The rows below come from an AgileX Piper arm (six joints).
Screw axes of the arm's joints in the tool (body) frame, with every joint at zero. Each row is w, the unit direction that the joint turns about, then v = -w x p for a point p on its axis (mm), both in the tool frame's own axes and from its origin. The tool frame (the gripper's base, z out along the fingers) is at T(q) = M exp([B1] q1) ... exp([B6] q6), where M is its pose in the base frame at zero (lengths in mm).
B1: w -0.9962 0 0.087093 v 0.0 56.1 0.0
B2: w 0 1 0 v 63.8 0.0 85.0
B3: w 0 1 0 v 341.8 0.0 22.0
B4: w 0 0 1 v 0.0 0.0 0.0
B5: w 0 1 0 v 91.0 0.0 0.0
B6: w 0 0 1 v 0.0 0.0 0.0
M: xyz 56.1 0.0 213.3 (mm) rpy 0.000 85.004 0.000 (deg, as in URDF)
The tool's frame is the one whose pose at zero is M.
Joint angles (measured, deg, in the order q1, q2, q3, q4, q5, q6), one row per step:
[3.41 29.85 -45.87 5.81 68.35 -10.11]
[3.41 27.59 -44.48 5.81 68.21 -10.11]
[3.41 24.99 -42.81 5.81 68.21 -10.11]
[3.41 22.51 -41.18 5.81 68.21 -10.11]
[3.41 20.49 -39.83 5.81 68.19 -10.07]
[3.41 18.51 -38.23 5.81 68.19 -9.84]
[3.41 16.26 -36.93 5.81 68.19 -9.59]
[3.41 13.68 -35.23 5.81 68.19 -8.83]
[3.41 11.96 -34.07 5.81 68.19 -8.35]
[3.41 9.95 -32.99 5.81 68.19 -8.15]
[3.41 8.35 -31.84 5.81 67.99 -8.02]
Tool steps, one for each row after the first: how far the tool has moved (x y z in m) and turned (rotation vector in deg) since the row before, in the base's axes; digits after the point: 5 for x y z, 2 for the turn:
[-0.00721 -0.00044 -0.00452 0.07 -1.01 -0.01]
[-0.00805 -0.00048 -0.00606 0.06 -0.93 0.00]
[-0.00726 -0.00043 -0.00627 0.05 -0.85 0.00]
[-0.00557 -0.00033 -0.00541 0.07 -0.68 -0.03]
[-0.00491 -0.00029 -0.00687 0.19 -0.35 -0.16]
[-0.00583 -0.00035 -0.00542 0.24 -0.91 -0.17]
[-0.00602 -0.00036 -0.00749 0.61 -0.77 -0.51]
[-0.00372 -0.00022 -0.00525 0.39 -0.49 -0.32]
[-0.00445 -0.00027 -0.00491 0.21 -0.90 -0.13]
[-0.00274 -0.00018 -0.00517 0.15 -0.63 -0.10]

